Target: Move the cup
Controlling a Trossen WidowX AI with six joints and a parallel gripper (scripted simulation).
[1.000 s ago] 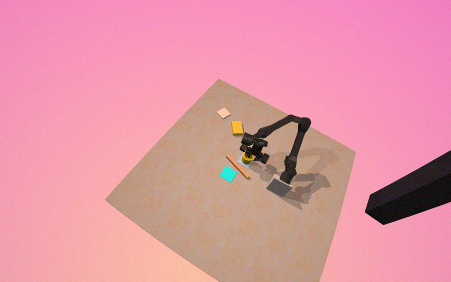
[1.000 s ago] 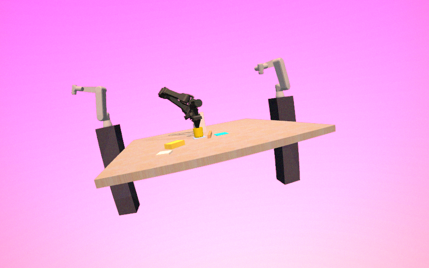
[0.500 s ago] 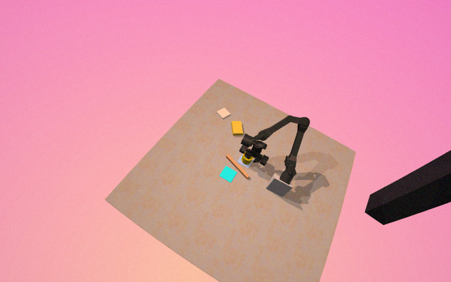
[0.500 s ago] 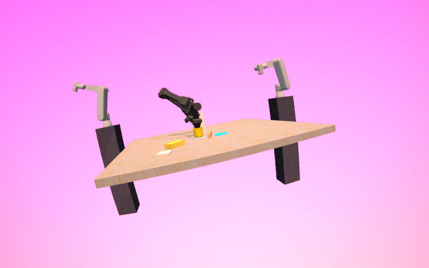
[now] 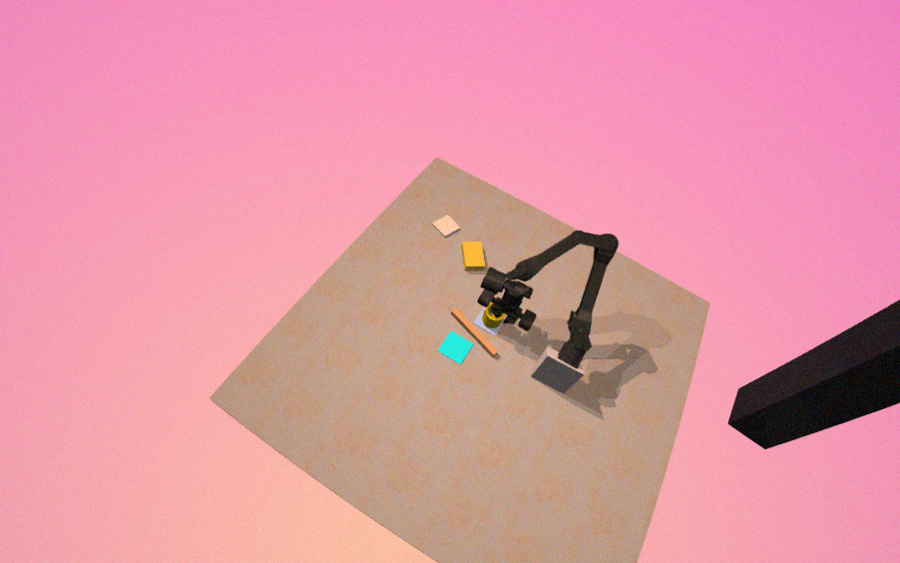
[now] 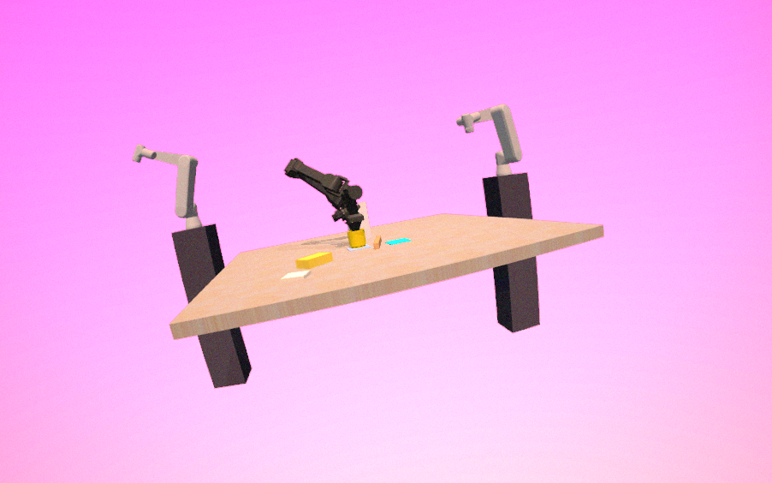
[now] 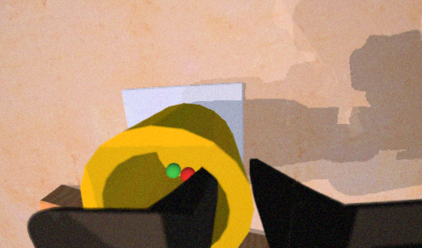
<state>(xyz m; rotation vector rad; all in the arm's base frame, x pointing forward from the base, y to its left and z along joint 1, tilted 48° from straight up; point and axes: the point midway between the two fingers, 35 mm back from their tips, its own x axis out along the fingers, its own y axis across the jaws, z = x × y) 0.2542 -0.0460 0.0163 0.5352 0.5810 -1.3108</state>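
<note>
Right now my gripper tip is 3 cm short of the lilac pad and 5 cm above it. The rest, counted from my gripper tip: yellow cup 3 cm ahead; then orange bar 5 cm ahead, 8 cm to the left, 3 cm below; then green marble 4 cm ahead, 2 cm to the left, 2 cm below.
</note>
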